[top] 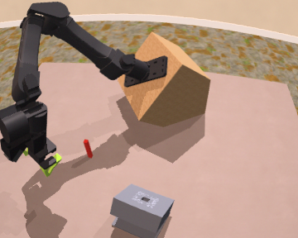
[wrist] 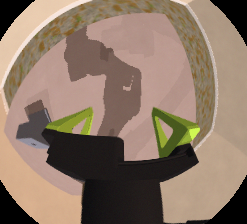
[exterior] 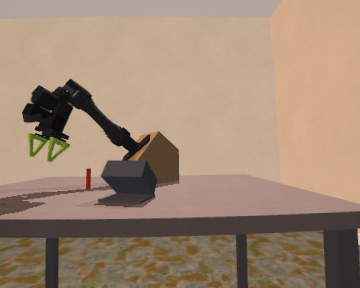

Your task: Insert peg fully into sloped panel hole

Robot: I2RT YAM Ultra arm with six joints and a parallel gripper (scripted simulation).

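Right now the red peg is 14 cm behind my hand, 11 cm to the left of it and 9 cm below it.
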